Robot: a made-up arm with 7 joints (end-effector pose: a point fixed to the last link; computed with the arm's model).
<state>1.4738 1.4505 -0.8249 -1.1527 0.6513 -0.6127 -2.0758</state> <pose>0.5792 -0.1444 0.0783 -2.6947 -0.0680 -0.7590</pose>
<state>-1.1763 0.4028 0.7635 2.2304 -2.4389 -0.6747 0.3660</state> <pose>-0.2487 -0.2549 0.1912 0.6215 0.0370 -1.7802</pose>
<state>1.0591 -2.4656 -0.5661 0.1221 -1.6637 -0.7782 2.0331</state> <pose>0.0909 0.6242 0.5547 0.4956 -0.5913 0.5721</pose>
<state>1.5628 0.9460 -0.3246 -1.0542 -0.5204 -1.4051 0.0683</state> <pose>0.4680 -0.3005 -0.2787 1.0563 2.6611 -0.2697</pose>
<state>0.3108 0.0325 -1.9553 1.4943 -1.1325 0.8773 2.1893</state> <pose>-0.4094 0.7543 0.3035 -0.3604 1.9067 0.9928</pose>
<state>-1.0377 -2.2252 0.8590 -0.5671 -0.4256 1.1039 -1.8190</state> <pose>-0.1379 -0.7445 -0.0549 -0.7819 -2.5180 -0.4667</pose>
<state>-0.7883 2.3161 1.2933 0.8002 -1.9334 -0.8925 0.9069</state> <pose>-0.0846 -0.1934 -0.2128 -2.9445 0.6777 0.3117</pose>
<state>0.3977 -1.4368 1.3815 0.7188 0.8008 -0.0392 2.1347</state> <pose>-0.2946 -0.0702 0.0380 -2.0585 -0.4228 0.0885</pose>
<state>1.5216 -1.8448 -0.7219 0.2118 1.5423 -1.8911 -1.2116</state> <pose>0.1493 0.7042 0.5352 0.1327 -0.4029 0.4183</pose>
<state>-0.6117 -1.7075 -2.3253 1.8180 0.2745 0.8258 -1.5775</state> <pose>-0.4144 0.2703 0.1898 -2.1626 0.1129 -0.2909</pose>
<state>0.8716 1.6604 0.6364 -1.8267 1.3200 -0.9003 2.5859</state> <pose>-0.0894 -0.1298 0.2874 -0.4310 1.6601 -1.7701</pose>
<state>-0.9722 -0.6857 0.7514 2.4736 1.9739 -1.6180 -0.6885</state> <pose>-0.0008 0.1478 0.0573 -0.7898 -2.0814 -1.9109</pose>
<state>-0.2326 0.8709 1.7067 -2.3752 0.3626 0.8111 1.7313</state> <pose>-0.3884 0.2354 0.3443 0.6903 -2.6018 -0.0243</pose>
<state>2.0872 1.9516 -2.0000 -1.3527 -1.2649 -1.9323 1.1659</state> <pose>1.1791 0.2473 0.0956 -2.2884 0.3294 -1.5146</pose>
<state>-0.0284 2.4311 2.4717 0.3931 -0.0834 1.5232 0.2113</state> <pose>-0.7019 -0.3406 -0.4877 1.4529 -0.1156 -2.1274</pose>
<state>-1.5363 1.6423 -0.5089 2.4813 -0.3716 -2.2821 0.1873</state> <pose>-0.1284 -0.7176 0.1467 1.3489 -0.6908 1.1421</pose>
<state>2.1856 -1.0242 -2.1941 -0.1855 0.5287 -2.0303 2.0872</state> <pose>0.8903 -0.2780 0.4521 0.1536 0.6883 0.1866</pose>
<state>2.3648 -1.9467 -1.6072 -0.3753 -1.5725 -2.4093 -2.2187</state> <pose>0.5442 -0.7211 0.0183 -0.6973 -1.5784 2.3332</pose>
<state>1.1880 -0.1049 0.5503 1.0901 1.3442 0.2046 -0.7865</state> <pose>-0.1763 0.4600 -0.1533 0.1759 2.2054 0.1948</pose>
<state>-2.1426 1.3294 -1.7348 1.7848 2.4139 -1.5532 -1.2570</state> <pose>-0.0195 -0.1293 0.1315 -0.3474 1.4281 0.8696</pose>
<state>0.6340 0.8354 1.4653 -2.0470 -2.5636 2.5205 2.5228</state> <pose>-0.1804 -0.1748 -0.2014 -2.6247 -0.8656 -0.0655</pose>
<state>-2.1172 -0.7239 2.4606 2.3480 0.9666 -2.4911 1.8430</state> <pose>-0.4938 -0.4760 -0.0596 -0.4725 -1.8713 1.1691</pose>
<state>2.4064 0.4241 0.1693 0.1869 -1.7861 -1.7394 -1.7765</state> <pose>0.5918 0.0676 -0.4982 -2.1443 -0.4582 -1.6560</pose>
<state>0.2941 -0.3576 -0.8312 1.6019 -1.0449 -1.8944 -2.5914</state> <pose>-0.5105 0.3084 0.3730 0.5275 -0.3026 1.0691</pose>
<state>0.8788 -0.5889 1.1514 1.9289 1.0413 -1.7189 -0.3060</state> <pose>0.1328 0.3810 0.3615 0.2277 1.3006 0.5247</pose>
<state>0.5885 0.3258 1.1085 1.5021 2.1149 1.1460 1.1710</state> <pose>-0.4327 -0.0981 0.1633 2.2802 -0.7604 -0.1232</pose>
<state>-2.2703 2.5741 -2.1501 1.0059 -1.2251 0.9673 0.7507</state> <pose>-0.1123 -0.7450 -0.3802 1.0076 0.9185 -1.9173</pose>
